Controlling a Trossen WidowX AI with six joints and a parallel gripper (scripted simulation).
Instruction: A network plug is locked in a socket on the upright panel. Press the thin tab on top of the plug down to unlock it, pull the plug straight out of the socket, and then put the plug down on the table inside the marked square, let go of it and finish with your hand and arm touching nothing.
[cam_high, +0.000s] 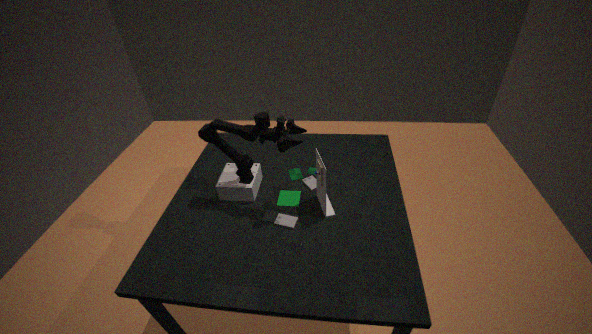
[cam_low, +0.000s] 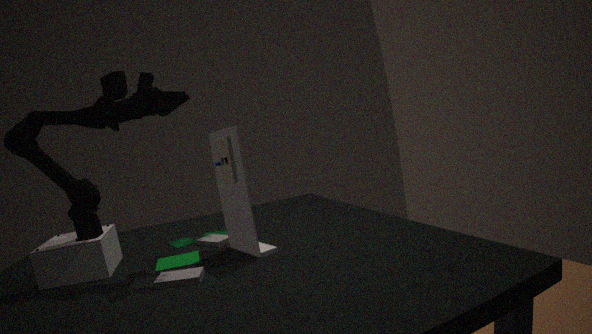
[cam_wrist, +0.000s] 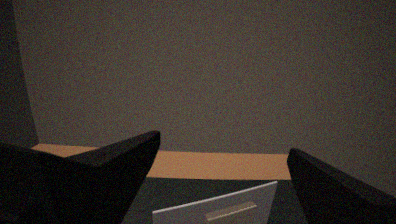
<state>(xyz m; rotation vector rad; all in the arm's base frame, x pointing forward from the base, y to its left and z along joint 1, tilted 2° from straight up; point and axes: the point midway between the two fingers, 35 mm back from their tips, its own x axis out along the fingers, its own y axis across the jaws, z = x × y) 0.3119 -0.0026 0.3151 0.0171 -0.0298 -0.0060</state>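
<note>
My gripper tip is now 60 mm short of the network plug, 20 mm to the left of it and 180 mm above it. The rest, counted from my gripper tip: white panel: 80 mm ahead, 10 mm to the right, 280 mm below; then green square: 110 mm behind, 20 mm to the left, 420 mm below.
</note>
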